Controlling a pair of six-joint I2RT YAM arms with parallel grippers.
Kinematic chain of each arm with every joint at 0, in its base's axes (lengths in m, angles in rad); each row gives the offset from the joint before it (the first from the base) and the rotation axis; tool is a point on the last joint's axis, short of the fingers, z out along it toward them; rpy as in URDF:
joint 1: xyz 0 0 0.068 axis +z
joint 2: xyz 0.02 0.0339 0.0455 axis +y
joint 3: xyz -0.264 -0.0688 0 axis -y
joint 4: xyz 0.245 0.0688 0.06 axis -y
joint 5: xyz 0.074 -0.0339 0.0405 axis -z
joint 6: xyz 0.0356 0 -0.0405 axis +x
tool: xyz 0 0 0 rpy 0 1.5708 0
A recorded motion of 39 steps. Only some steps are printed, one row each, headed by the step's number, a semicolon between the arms.
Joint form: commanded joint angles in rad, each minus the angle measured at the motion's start. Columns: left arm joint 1, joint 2, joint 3, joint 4, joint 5, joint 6; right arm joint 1, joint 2, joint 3, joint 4, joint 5, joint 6.
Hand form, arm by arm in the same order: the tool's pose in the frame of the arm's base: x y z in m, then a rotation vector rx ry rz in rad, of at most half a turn. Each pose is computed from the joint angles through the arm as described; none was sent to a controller.
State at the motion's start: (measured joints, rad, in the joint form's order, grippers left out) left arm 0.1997 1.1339 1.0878 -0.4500 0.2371 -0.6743; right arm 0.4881 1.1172 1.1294 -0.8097 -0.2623 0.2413
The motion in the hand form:
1: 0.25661 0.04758 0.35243 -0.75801 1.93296 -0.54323; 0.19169 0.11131 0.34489 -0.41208 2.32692 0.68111
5: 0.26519 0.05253 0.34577 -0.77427 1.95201 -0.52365; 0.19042 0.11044 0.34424 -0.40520 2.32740 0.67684
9: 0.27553 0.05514 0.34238 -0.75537 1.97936 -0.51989; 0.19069 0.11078 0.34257 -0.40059 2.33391 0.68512
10: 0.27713 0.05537 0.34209 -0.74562 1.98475 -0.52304; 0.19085 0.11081 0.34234 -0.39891 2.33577 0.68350
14: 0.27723 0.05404 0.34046 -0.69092 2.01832 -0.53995; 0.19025 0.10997 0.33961 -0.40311 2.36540 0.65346
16: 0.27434 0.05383 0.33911 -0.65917 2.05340 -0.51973; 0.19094 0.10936 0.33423 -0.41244 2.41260 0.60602
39: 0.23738 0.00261 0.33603 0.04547 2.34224 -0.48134; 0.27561 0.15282 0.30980 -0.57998 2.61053 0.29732
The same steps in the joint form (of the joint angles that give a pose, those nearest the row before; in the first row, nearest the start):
1: 0.0173 0.0338 0.0229 0.0297 0.0123 -0.0084; -0.0049 -0.0271 -0.0015 0.0457 -0.0077 0.0133
5: 0.0277 0.0719 0.0290 0.0357 0.0068 0.0018; -0.0048 -0.0339 -0.0076 0.0458 -0.0024 0.0168
9: 0.0300 0.1164 0.0519 0.0365 0.0196 0.0262; -0.0049 -0.0326 -0.0126 0.0480 -0.0077 0.0233
10: 0.0304 0.1232 0.0560 0.0371 0.0268 0.0331; -0.0049 -0.0318 -0.0126 0.0473 -0.0063 0.0241
14: 0.0304 0.1271 0.0576 0.0225 0.0656 0.0730; -0.0046 -0.0267 -0.0103 0.0176 0.0092 0.0132
16: 0.0327 0.1230 0.0596 -0.0118 0.0712 0.1162; -0.0049 -0.0122 -0.0081 -0.0224 0.0319 -0.0051
39: -0.1286 0.0374 0.0684 -0.3415 0.1748 0.6167; 0.0090 0.4251 0.2869 -0.1396 0.1806 -0.1608

